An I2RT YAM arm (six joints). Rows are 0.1 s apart.
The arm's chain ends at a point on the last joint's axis. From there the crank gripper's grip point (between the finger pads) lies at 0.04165 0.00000 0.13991 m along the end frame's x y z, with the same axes.
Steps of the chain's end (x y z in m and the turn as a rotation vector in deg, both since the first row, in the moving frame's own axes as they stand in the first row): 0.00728 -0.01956 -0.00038 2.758 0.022 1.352; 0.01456 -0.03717 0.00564 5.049 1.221 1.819; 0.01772 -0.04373 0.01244 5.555 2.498 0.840; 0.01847 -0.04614 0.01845 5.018 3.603 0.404; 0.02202 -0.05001 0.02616 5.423 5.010 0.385; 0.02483 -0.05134 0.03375 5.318 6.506 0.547; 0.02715 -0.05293 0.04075 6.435 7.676 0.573; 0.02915 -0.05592 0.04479 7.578 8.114 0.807
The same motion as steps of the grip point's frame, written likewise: 0.00740 -0.02531 -0.00053 2.758 0.022 1.352; 0.01770 -0.04807 0.00424 5.049 1.221 1.819; 0.02386 -0.05653 0.00987 5.555 2.498 0.840; 0.02721 -0.05793 0.01504 5.018 3.603 0.404; 0.03410 -0.06272 0.02138 5.423 5.010 0.385; 0.04045 -0.06359 0.02755 5.318 6.506 0.547; 0.04550 -0.06774 0.03309 6.435 7.676 0.573; 0.04855 -0.07320 0.03635 7.578 8.114 0.807
